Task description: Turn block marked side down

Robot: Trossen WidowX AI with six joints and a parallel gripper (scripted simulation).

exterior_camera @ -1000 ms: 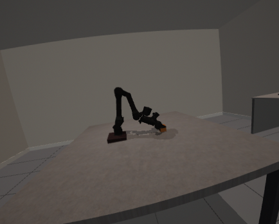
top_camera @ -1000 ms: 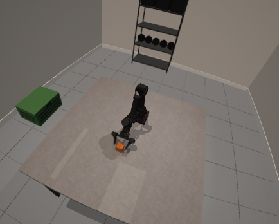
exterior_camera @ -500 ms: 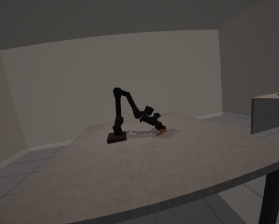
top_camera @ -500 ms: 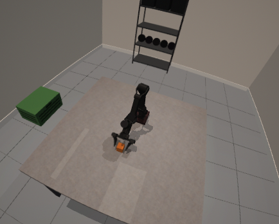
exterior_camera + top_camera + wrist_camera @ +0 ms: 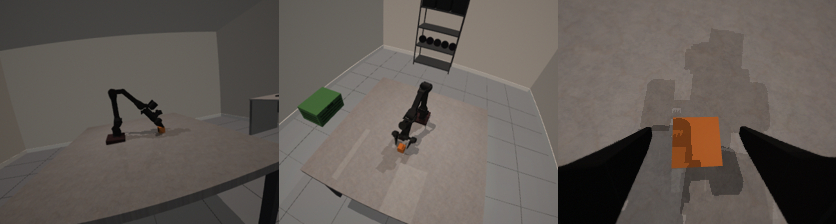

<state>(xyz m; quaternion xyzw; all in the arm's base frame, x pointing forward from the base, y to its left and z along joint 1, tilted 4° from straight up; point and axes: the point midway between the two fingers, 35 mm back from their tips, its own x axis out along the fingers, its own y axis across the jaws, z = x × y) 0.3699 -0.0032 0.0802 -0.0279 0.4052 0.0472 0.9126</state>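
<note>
The orange block lies 20 mm behind my gripper tip and 30 mm below it.
</note>
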